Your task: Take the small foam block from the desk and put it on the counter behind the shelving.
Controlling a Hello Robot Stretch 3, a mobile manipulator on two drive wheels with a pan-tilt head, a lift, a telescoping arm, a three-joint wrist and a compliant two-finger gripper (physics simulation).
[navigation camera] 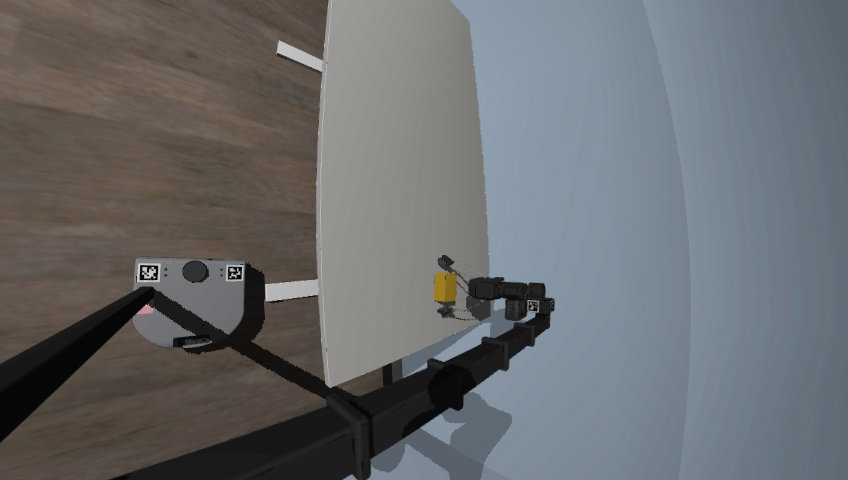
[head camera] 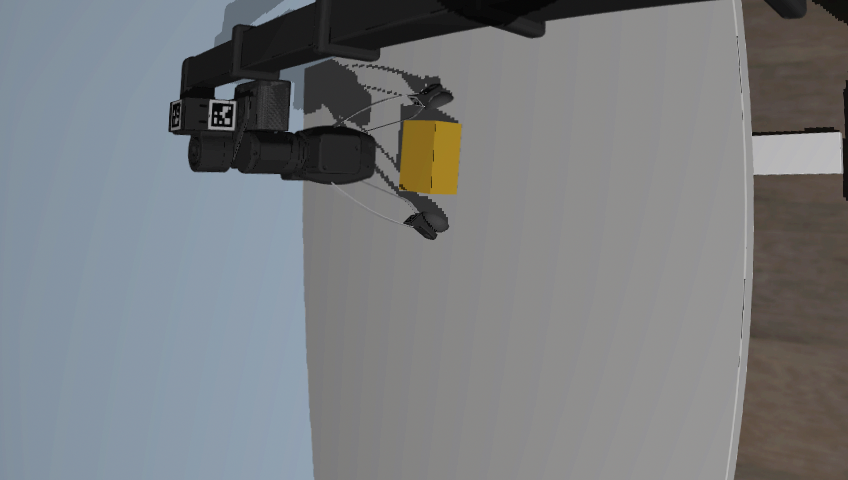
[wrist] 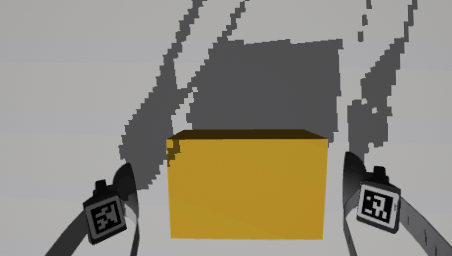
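Pixels of known places: gripper, fingertip midpoint: [navigation camera: 438, 284] [head camera: 446, 162]; robot's base, origin of the base link: [navigation camera: 195, 270].
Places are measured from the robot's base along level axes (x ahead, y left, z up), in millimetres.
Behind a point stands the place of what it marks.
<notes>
The foam block [head camera: 417, 157] @(x -25, y -648, z 765 mm) [navigation camera: 440, 287] @(x -26, y -620, z 746 mm) [wrist: 247, 192], a yellow box shape, sits on the grey desk [head camera: 535, 297] @(x 130, y -487, z 720 mm) [navigation camera: 404, 148] @(x 398, y -477, z 720 mm) [wrist: 50, 100] near its edge by the arm's end. My gripper [head camera: 434, 160] @(x -21, y -642, z 720 mm) [navigation camera: 445, 286] @(x -21, y -642, z 720 mm) [wrist: 236, 177] @(x -21, y -642, z 720 mm) is open, with one fingertip on each side of the block. In the wrist view a gap shows between the block and each fingertip, wider on the left than on the right. The block lies square between the fingers. The counter and the shelving do not show in these views.
My telescoping arm [head camera: 392, 26] @(x -87, y -328, z 1065 mm) [navigation camera: 297, 440] @(x -82, y -65, z 1059 mm) reaches past one end of the desk. My grey base [navigation camera: 220, 297] @(x -91, y -84, z 160 mm) stands on the wooden floor [head camera: 791, 297] @(x 195, y -366, z 0 mm) [navigation camera: 148, 148] @(x 458, y 201, z 0 mm) on the desk's other side. White desk legs [head camera: 797, 153] [navigation camera: 291, 290] stick out below the desk's edge.
</notes>
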